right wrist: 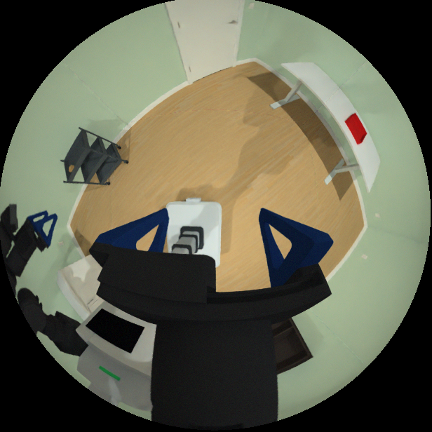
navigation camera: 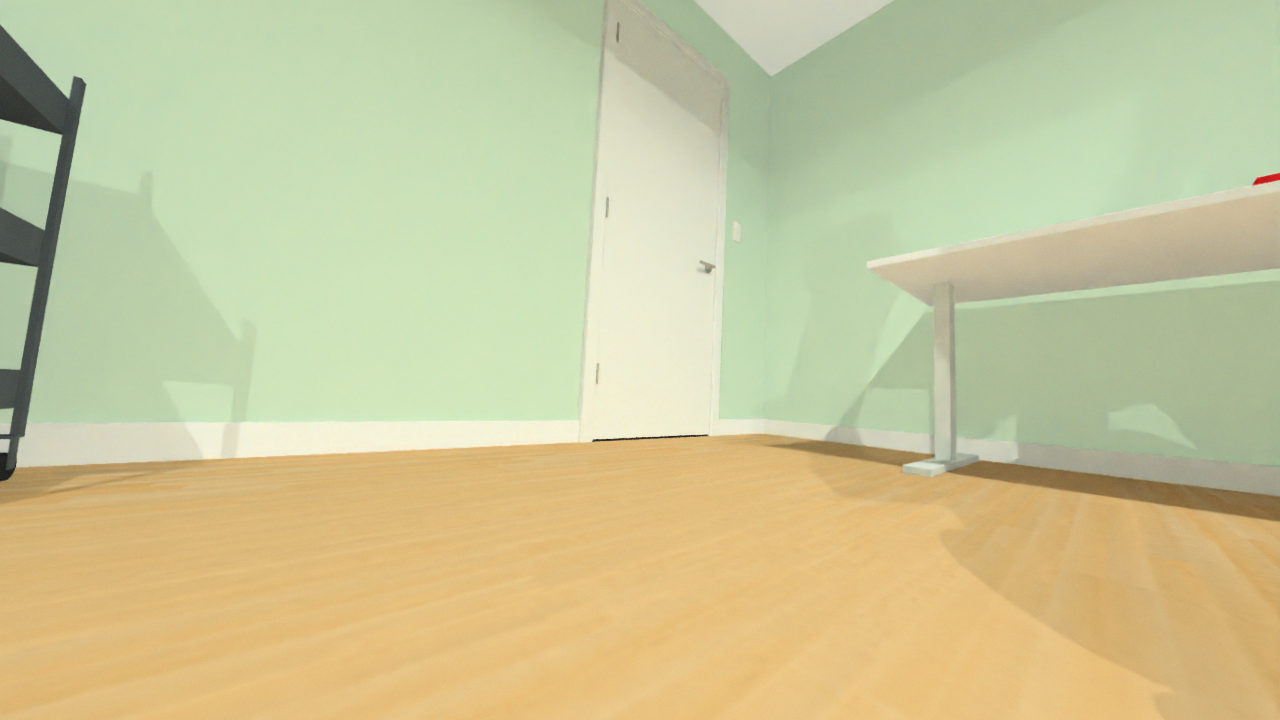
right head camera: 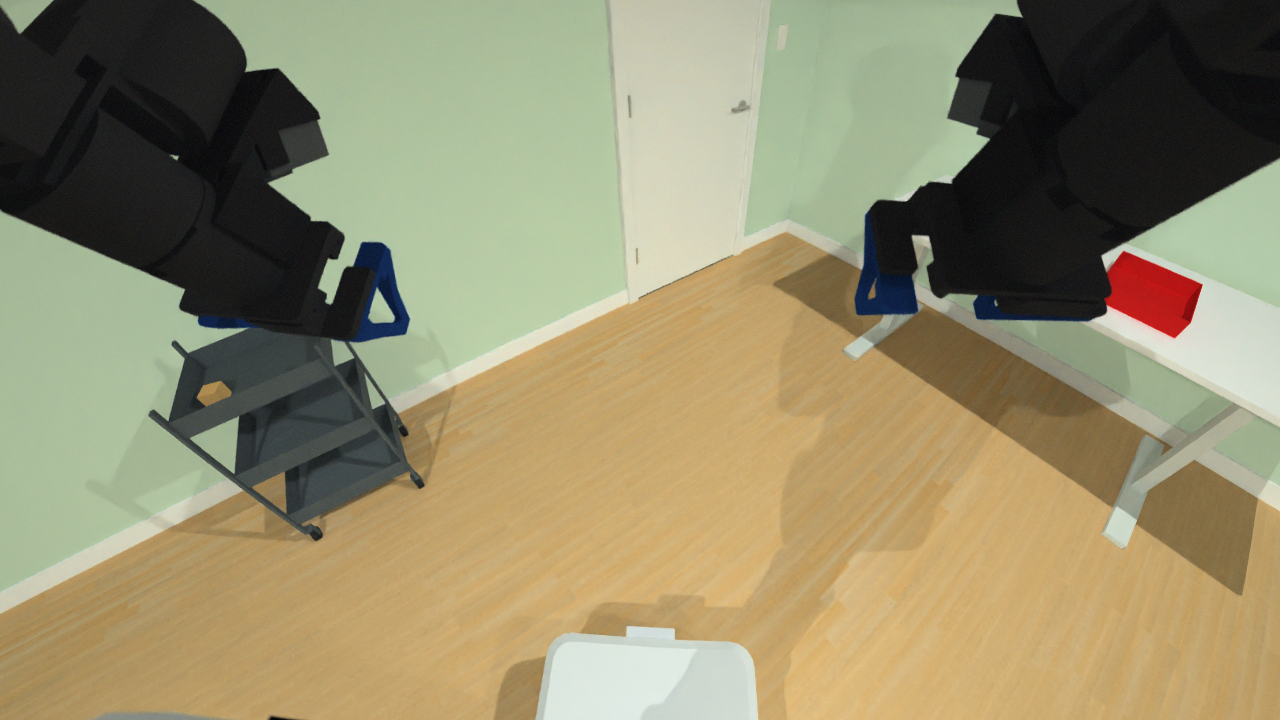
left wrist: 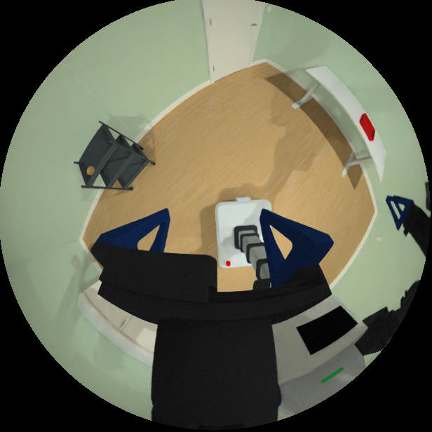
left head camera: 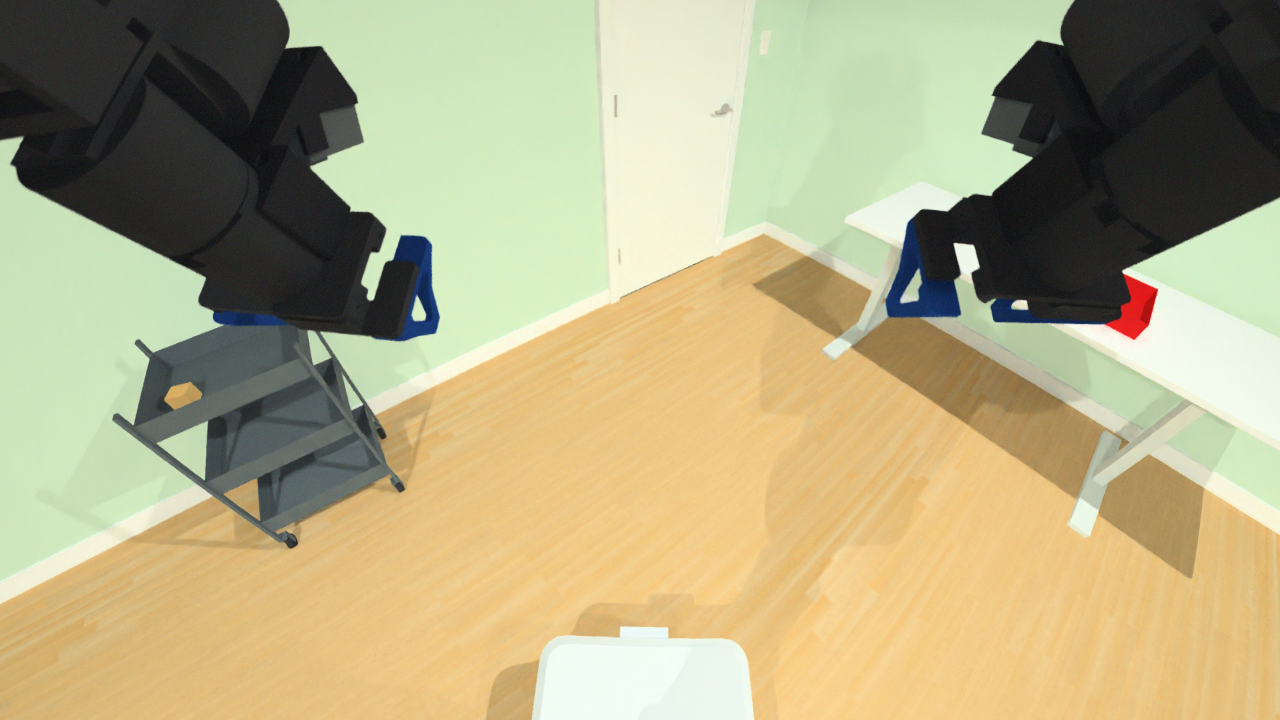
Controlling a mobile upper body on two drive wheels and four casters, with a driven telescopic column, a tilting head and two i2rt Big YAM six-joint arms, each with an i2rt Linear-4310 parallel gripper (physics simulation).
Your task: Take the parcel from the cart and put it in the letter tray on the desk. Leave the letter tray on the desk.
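Places are measured from the left arm's base along level axes (x right, y ahead, z up), in centimetres.
Where they show: left gripper, fingertip midpoint: [right head camera: 356, 322] [left head camera: 379, 320]; right gripper, fingertip midpoint: [right head camera: 918, 308] [left head camera: 942, 311].
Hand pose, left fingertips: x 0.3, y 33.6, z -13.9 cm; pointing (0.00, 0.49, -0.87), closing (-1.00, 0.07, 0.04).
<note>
After its pixels a point has its place.
The small tan parcel [left head camera: 182, 395] @[x -101.9, y 69.3, z -69.8 cm] [right head camera: 214, 393] @[x -101.6, y 69.4, z -69.9 cm] [left wrist: 90, 170] [right wrist: 71, 168] lies on the top shelf of the dark grey cart [left head camera: 232, 398] @[x -87.2, y 70.4, z -71.5 cm] [right head camera: 259, 398] @[x -87.3, y 70.3, z -72.2 cm] [navigation camera: 53, 205] @[x -89.9, y 108.6, z -89.3 cm] at the left. The red letter tray [left head camera: 1138, 308] @[x 199.2, y 115.9, z -68.7 cm] [right head camera: 1154, 295] @[x 192.6, y 120.7, z -68.7 cm] [left wrist: 367, 127] [right wrist: 356, 128] stands on the white desk [left head camera: 1226, 358] @[x 213.8, y 90.9, z -69.0 cm] [right head camera: 1244, 331] @[x 213.2, y 103.2, z -68.9 cm] [navigation camera: 1074, 237] @[x 140.3, y 136.3, z -71.5 cm] at the right; the right arm partly hides it in the left head view. My left gripper [left head camera: 331, 324] [left wrist: 214, 213] is open and empty, in the air well apart from the cart. My right gripper [left head camera: 980, 308] [right wrist: 213, 212] is open and empty, in the air apart from the desk.
A closed white door [left head camera: 675, 134] @[x 34.7, y 229.4, z -56.7 cm] [navigation camera: 657, 250] @[x 31.4, y 226.8, z -49.0 cm] is in the wall between cart and desk. The cart stands by the left wall. The robot's white base [left head camera: 642, 680] @[x 22.2, y 22.2, z -115.0 cm] [right head camera: 648, 680] @[x 22.7, y 22.3, z -115.0 cm] is at the bottom. A dark shelf unit shows partly in the right wrist view.
</note>
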